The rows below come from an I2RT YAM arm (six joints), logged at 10 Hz.
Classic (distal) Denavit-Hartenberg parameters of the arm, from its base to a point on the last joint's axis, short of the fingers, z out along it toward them. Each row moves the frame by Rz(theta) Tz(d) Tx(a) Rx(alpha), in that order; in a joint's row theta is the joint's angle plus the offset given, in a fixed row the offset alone. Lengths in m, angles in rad.
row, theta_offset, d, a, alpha
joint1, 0, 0.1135, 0.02, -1.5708
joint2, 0, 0, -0.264, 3.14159
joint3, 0.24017, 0, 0.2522, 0
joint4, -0.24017, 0, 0.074, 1.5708
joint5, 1.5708, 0, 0, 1.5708
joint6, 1.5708, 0.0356, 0, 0
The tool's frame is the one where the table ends.
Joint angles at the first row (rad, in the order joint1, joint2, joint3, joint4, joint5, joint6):
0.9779 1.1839 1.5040 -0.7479 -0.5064 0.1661
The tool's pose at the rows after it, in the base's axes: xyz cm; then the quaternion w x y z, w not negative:
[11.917 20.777 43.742 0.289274 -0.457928 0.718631 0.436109]
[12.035 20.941 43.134 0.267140 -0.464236 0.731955 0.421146]
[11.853 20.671 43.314 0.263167 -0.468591 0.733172 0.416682]
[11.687 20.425 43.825 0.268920 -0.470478 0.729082 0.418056]
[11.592 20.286 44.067 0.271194 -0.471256 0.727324 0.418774]
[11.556 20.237 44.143 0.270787 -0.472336 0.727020 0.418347]
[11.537 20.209 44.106 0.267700 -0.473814 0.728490 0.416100]
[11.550 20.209 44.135 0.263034 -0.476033 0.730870 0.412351]
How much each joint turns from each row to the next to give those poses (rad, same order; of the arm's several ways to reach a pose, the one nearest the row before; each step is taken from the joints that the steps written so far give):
0.0000 0.0485 0.0263 -0.0935 0.0004 -0.0331
0.0000 0.0194 0.0115 -0.0599 0.0019 -0.0191
0.0000 -0.0011 0.0140 -0.0316 0.0000 -0.0122
0.0000 -0.0038 0.0169 -0.0088 0.0000 -0.0050
0.0000 -0.0023 0.0079 -0.0053 -0.0004 -0.0019
0.0000 0.0003 0.0046 -0.0061 -0.0007 -0.0027
0.0000 0.0019 0.0034 -0.0114 0.0000 -0.0042
-0.0004 0.0069 0.0119 -0.0207 0.0003 -0.0068

